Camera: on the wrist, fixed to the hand. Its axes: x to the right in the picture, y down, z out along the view.
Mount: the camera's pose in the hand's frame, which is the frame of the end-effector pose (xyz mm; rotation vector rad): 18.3 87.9 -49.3 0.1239 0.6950 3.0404
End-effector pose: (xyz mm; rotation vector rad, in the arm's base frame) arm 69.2 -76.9 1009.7 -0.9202 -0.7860 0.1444
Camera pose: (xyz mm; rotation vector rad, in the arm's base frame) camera 133.3 -47.2 935.6 -1.0606 1.8441 2.1973
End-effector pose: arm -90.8 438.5 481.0 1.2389 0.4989 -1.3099
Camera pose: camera 10.2 455.7 482.9 0.8845 -0.9908 1.6608
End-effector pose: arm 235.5 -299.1 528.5 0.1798 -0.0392 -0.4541
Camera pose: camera 293.8 -221.4 495.9 0.1942 0.3307 2.6507
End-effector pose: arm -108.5 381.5 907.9 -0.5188 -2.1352 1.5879
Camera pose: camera -93.3 454.9 838.1 2.2260 -0.6255 -0.5187
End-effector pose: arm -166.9 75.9 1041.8 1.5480 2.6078 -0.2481
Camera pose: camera -98.6 142.4 1079.3 -2.4946 1.3895 -0.3672
